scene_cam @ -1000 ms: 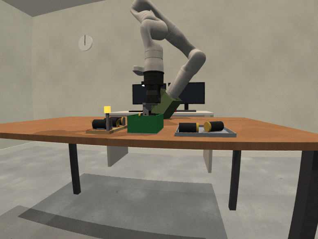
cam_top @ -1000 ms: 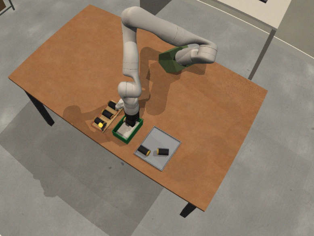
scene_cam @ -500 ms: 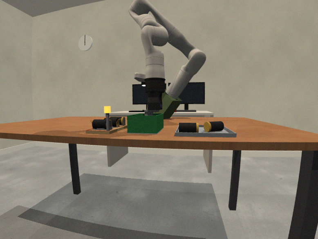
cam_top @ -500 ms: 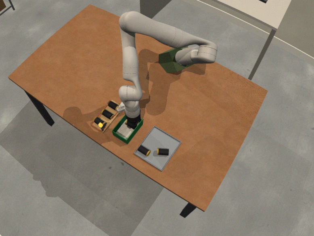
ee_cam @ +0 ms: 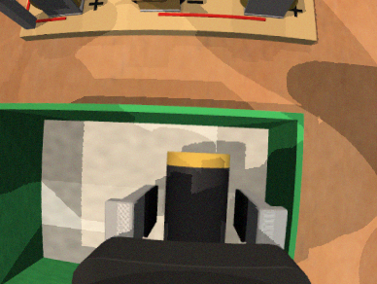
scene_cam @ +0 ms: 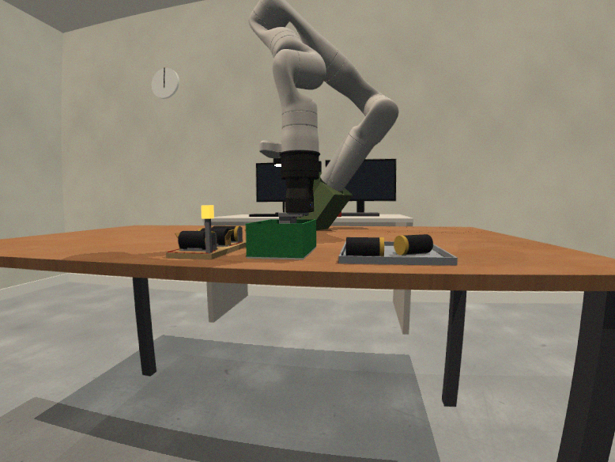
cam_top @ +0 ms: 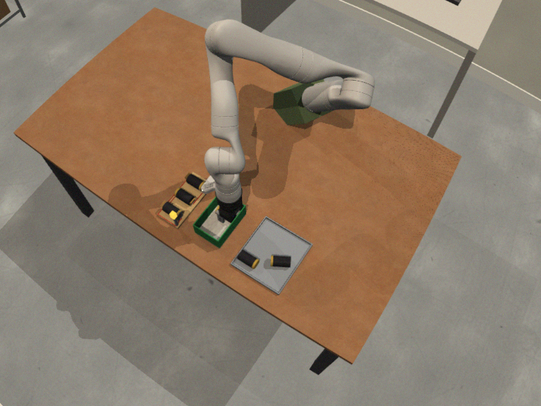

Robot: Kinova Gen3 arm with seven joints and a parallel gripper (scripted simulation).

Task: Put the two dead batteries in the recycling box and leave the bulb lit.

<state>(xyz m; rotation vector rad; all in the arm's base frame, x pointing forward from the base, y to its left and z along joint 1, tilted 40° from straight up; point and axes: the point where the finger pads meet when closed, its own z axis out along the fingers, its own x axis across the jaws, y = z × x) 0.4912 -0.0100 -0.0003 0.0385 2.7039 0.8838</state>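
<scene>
My hand is 30 mm short of the green recycling box and 10 mm above it. The rest, counted from my hand: grey tray (20 mm ahead, 200 mm to the left, 20 mm below).
</scene>
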